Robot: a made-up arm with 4 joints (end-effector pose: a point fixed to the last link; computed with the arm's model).
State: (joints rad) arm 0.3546 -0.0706 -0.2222 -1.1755
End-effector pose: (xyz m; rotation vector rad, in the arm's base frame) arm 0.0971 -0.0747 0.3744 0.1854 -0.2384 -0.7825
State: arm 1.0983 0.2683 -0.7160 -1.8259
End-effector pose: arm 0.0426 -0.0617 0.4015 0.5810 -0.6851 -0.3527
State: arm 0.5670 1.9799 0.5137 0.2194
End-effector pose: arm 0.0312 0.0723 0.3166 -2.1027 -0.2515 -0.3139
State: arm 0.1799 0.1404 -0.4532 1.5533
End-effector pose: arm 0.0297 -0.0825 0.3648 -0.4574 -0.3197 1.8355
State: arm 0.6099 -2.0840 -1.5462 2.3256
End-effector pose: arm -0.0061 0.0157 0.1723 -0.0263 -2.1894 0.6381
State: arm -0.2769 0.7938 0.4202 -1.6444
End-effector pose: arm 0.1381 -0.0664 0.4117 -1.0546 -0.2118 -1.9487
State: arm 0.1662 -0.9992 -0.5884 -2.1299
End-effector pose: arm 0.0848 -0.1185 0.2479 1.1848 0.7832 -1.7982
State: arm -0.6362 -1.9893 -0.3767 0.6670
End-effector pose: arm 0.0702 -0.0040 0.2422 1.6133 -1.3551 -0.5139
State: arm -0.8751 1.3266 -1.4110 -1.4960
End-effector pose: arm 0.1359 -0.0337 0.4468 -0.2431 -0.7846 -0.9972
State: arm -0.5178 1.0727 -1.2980 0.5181
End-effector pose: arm 0.0607 -0.0209 0.4034 -0.8105 -0.4744 0.9666
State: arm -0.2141 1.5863 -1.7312 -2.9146
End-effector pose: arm 0.0725 0.0032 0.4563 0.6630 -0.8997 -1.2685
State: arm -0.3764 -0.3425 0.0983 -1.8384
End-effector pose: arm 0.0933 -0.1343 0.3170 0.1959 0.5633 -2.1506
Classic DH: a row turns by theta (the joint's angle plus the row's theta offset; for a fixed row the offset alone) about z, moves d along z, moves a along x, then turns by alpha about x. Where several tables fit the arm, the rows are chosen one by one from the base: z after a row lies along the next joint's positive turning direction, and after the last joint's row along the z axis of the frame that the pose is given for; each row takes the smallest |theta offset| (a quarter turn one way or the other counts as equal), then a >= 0, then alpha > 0; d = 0 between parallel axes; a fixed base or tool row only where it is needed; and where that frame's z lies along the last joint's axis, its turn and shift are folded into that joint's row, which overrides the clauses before.
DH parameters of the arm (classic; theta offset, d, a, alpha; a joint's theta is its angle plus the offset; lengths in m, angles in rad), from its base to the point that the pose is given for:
base (fixed): -0.8456 0.312 0.0988 0.4603
joint 1: -0.78 -0.0265 -0.0696 1.2319
joint 2: -0.9885 0.0128 0.0131 1.3967
joint 3: 1.5239 -0.0916 -0.0027 -1.8313
joint 4: 1.0688 0 -0.0316 0
tool (fixed): 1.8925 0.049 0 0

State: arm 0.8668 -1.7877 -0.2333 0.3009
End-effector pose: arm 0.0735 -0.0653 0.2336 1.5699 0.0579 0.8608
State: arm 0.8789 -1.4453 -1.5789 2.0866
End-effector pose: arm 0.0376 -0.0669 0.1698 -0.0845 -2.3518 1.3168
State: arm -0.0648 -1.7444 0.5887 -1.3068
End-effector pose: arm 0.1334 -0.0194 0.2104 1.0090 1.4108 -0.6565
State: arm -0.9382 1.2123 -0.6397 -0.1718
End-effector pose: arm 0.1540 -0.0328 0.4087 -0.7766 0.1306 -0.3298
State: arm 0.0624 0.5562 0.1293 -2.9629
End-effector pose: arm 0.0782 -0.0670 0.4250 -0.1907 -0.8731 -2.8530
